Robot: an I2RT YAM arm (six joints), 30 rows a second.
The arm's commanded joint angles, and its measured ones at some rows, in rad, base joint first. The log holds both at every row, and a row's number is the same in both.
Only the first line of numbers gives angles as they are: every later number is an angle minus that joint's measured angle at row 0.
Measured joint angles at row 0: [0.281 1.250 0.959 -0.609 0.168 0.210]
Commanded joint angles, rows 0 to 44: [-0.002 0.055 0.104 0.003 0.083 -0.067]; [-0.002 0.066 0.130 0.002 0.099 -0.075]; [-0.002 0.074 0.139 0.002 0.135 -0.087]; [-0.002 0.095 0.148 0.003 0.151 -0.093]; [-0.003 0.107 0.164 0.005 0.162 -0.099]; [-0.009 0.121 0.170 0.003 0.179 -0.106]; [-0.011 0.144 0.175 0.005 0.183 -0.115]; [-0.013 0.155 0.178 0.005 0.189 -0.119]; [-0.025 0.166 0.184 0.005 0.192 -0.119]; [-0.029 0.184 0.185 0.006 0.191 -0.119]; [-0.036 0.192 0.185 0.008 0.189 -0.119]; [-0.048 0.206 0.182 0.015 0.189 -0.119]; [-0.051 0.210 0.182 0.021 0.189 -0.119]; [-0.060 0.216 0.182 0.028 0.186 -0.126]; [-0.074 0.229 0.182 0.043 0.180 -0.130]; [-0.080 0.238 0.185 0.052 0.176 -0.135]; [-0.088 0.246 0.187 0.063 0.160 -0.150]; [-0.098 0.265 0.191 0.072 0.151 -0.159]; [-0.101 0.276 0.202 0.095 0.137 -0.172]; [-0.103 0.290 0.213 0.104 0.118 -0.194]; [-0.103 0.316 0.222 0.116 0.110 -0.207]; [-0.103 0.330 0.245 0.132 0.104 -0.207]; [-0.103 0.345 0.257 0.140 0.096 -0.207]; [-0.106 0.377 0.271 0.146 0.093 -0.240]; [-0.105 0.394 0.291 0.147 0.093 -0.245]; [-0.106 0.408 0.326 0.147 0.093 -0.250]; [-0.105 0.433 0.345 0.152 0.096 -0.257]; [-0.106 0.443 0.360 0.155 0.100 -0.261]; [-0.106 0.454 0.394 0.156 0.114 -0.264]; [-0.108 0.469 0.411 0.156 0.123 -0.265]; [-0.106 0.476 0.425 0.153 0.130 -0.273]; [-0.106 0.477 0.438 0.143 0.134 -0.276]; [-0.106 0.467 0.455 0.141 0.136 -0.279]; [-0.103 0.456 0.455 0.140 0.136 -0.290]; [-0.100 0.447 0.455 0.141 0.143 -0.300]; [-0.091 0.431 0.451 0.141 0.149 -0.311]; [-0.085 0.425 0.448 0.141 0.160 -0.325]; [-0.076 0.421 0.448 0.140 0.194 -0.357]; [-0.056 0.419 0.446 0.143 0.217 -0.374]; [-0.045 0.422 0.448 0.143 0.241 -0.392]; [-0.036 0.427 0.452 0.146 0.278 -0.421]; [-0.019 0.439 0.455 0.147 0.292 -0.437]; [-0.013 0.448 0.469 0.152 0.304 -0.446]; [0.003 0.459 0.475 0.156 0.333 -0.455]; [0.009 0.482 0.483 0.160 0.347 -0.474]
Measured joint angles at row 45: [-0.030 0.458 0.419 0.121 0.239 -0.384]
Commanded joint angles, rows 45 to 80: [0.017 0.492 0.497 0.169 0.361 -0.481]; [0.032 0.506 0.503 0.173 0.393 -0.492]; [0.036 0.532 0.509 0.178 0.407 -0.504]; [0.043 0.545 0.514 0.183 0.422 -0.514]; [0.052 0.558 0.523 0.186 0.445 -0.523]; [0.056 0.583 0.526 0.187 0.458 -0.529]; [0.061 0.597 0.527 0.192 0.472 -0.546]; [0.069 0.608 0.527 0.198 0.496 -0.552]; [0.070 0.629 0.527 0.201 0.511 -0.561]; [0.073 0.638 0.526 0.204 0.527 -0.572]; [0.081 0.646 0.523 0.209 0.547 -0.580]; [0.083 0.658 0.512 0.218 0.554 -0.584]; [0.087 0.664 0.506 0.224 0.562 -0.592]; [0.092 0.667 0.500 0.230 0.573 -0.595]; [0.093 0.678 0.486 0.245 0.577 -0.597]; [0.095 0.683 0.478 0.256 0.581 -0.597]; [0.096 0.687 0.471 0.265 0.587 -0.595]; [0.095 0.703 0.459 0.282 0.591 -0.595]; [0.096 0.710 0.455 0.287 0.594 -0.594]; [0.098 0.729 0.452 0.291 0.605 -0.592]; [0.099 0.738 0.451 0.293 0.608 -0.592]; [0.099 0.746 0.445 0.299 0.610 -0.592]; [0.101 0.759 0.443 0.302 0.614 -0.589]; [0.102 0.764 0.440 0.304 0.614 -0.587]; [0.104 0.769 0.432 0.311 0.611 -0.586]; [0.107 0.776 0.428 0.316 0.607 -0.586]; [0.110 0.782 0.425 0.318 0.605 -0.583]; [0.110 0.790 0.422 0.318 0.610 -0.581]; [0.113 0.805 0.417 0.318 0.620 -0.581]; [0.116 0.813 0.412 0.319 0.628 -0.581]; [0.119 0.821 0.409 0.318 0.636 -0.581]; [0.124 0.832 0.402 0.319 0.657 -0.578]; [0.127 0.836 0.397 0.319 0.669 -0.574]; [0.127 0.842 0.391 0.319 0.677 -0.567]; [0.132 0.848 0.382 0.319 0.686 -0.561]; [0.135 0.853 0.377 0.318 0.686 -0.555]
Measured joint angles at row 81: [0.133 0.778 0.435 0.346 0.743 -0.607]
